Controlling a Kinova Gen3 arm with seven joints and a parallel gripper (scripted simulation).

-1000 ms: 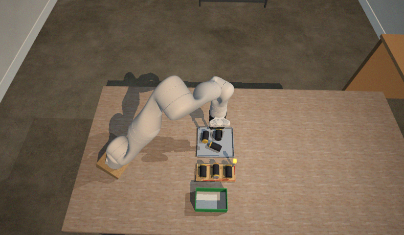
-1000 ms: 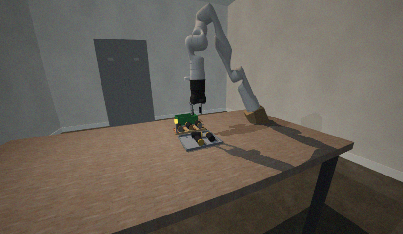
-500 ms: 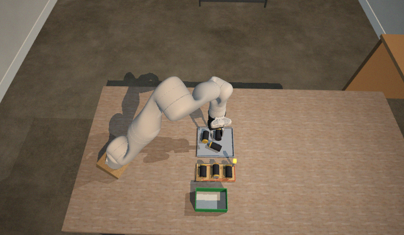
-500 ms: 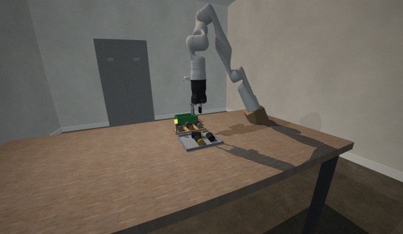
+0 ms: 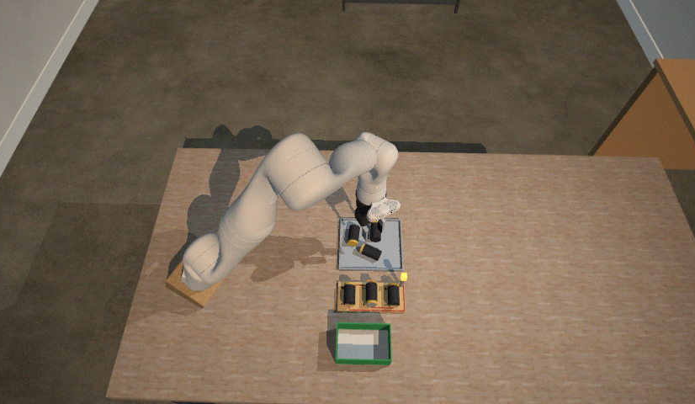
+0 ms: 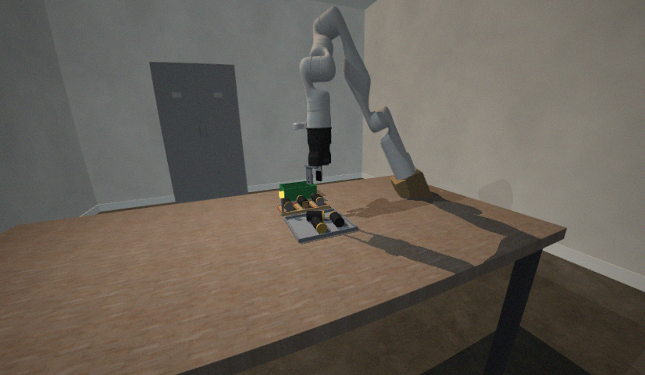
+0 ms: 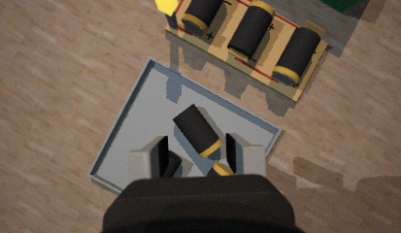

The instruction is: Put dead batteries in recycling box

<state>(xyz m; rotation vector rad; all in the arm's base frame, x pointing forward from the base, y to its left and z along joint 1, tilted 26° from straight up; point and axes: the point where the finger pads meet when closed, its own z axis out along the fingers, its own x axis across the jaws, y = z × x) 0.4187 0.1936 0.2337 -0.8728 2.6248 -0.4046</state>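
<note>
My hand is 3 cm to the right of the grey tray and 15 cm above it. From my hand the other things lie so: green recycling box 29 cm to the right, 14 cm below.
</note>
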